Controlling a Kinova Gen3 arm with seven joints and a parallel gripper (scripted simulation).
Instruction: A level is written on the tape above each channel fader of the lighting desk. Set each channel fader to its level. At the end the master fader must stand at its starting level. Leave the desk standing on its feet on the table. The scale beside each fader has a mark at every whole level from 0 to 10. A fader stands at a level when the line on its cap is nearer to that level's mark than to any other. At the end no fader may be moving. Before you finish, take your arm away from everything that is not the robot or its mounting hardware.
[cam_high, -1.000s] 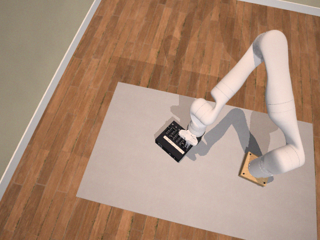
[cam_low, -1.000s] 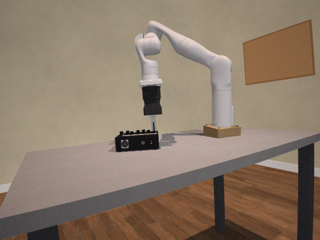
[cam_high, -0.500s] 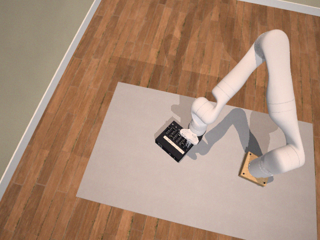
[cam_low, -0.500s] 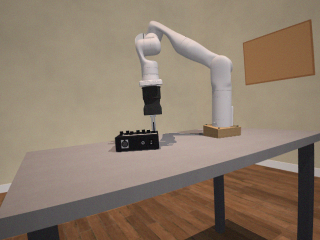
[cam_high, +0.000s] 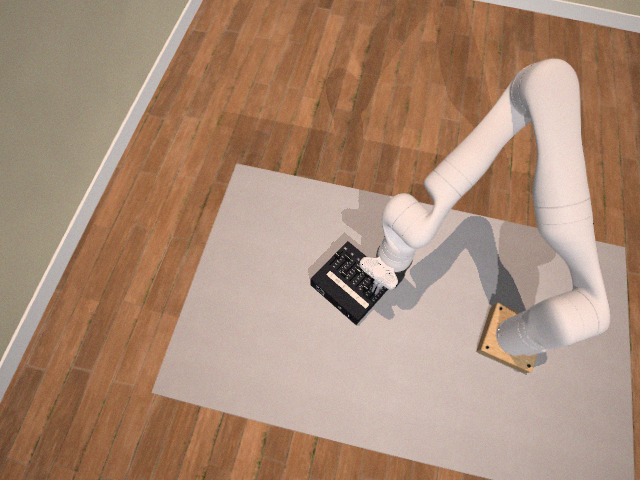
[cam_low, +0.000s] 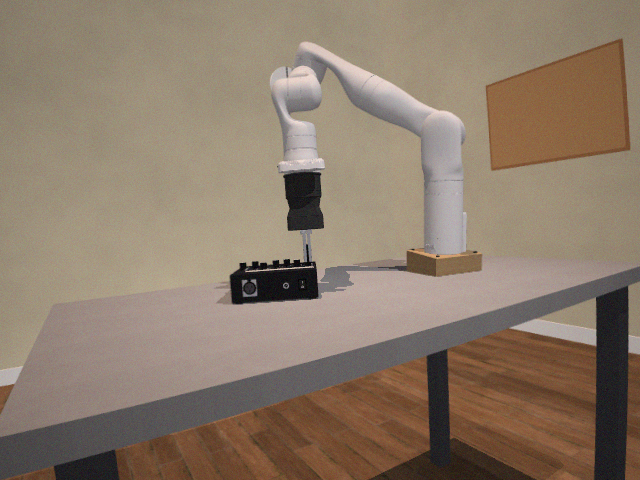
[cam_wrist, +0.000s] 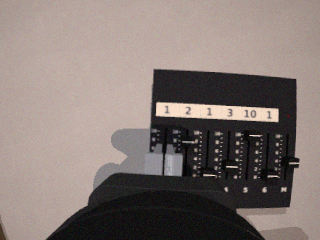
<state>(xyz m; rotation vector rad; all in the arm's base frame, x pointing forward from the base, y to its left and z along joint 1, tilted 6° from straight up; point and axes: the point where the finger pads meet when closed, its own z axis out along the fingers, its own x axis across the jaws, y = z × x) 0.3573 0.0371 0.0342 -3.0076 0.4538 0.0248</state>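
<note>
Right now the master fader cap is 130 mm ahead of my hand, 40 mm to the right of it and 10 mm below it.
</note>
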